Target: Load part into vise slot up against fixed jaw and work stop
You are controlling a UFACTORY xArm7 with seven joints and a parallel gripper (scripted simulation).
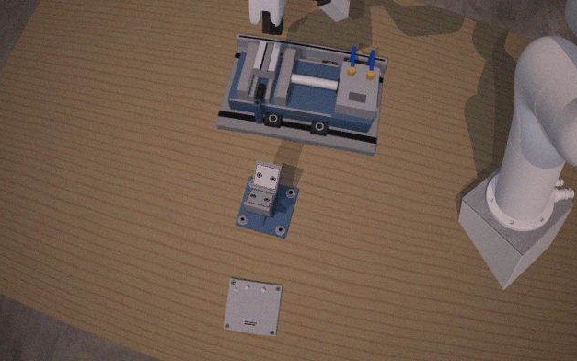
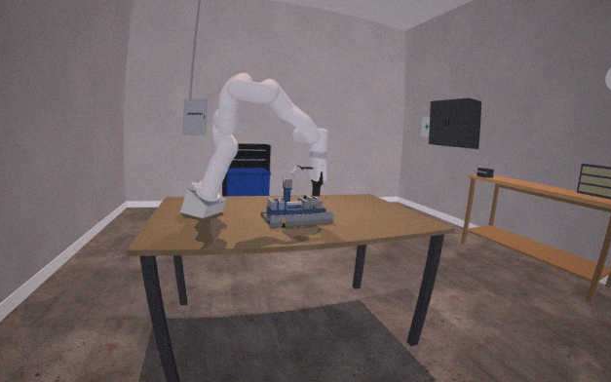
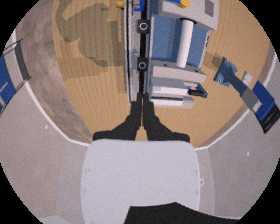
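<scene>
My gripper is now 10 mm short of the part, 40 mm to the right of it and 40 mm above it. Also, from my hand: fixed jaw 40 mm ahead, 60 mm to the left, 70 mm below; then work stop 20 mm ahead, 110 mm to the left, 50 mm below; then moving jaw 20 mm behind, 70 mm to the left, 70 mm below.
</scene>
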